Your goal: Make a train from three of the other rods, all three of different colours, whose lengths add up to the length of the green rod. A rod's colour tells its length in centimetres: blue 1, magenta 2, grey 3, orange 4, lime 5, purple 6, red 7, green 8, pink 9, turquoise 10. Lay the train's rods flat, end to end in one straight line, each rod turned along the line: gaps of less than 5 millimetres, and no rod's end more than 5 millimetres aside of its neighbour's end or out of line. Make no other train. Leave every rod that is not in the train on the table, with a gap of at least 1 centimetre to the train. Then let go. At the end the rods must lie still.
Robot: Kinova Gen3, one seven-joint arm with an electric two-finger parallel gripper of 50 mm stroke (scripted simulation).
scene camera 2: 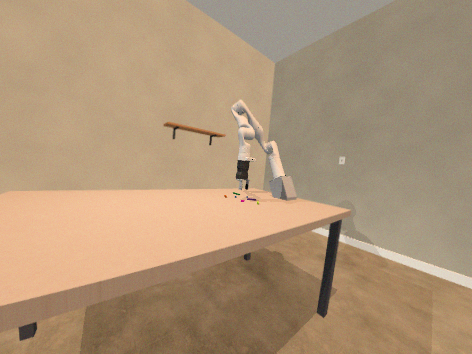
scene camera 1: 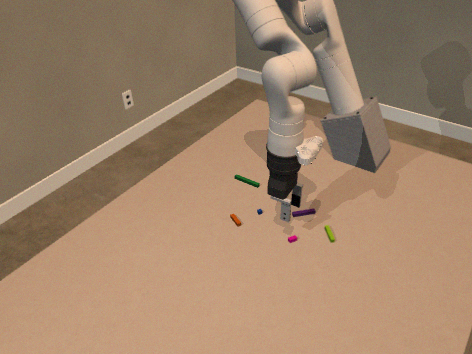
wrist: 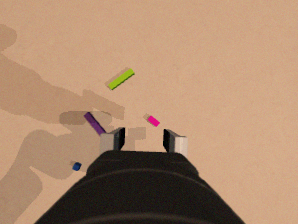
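Note:
My gripper (scene camera 1: 290, 212) in sight. Gripper (wrist: 144, 136) showing too.

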